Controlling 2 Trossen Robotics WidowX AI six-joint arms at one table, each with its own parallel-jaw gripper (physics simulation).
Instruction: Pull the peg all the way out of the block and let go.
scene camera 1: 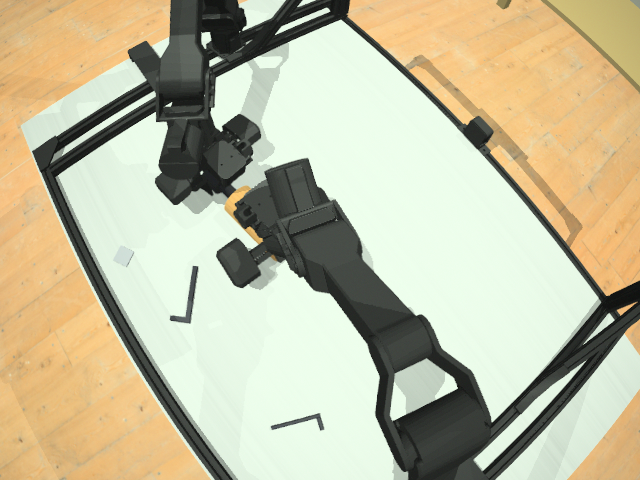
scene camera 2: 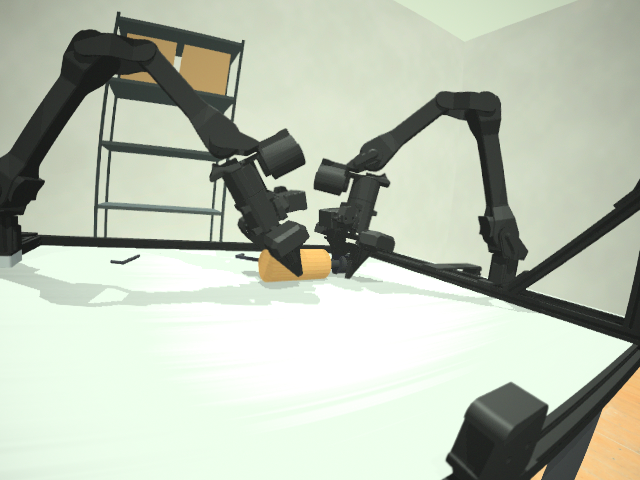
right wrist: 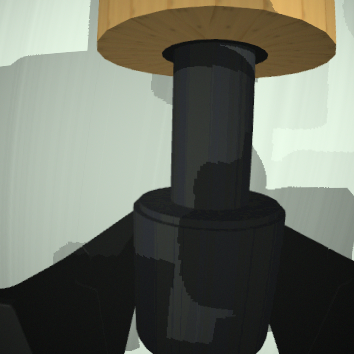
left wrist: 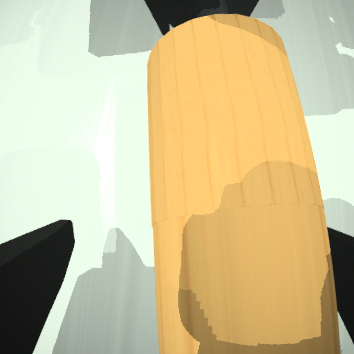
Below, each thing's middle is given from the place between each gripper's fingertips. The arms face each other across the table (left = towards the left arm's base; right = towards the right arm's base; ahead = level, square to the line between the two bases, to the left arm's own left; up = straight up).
Labels:
The wooden cylinder block (scene camera 2: 316,263) lies 1 cm behind my left hand, 1 cm to the right of it and 1 cm above it. Also, from my left hand: black peg (right wrist: 206,249) (3 cm ahead, 8 cm to the right, 1 cm above).
My right gripper is now 3 cm to the right of the black peg, 3 cm below it and 1 cm past it. Also, from my right hand: wooden cylinder block (10 cm to the left, 5 cm behind, 3 cm above).

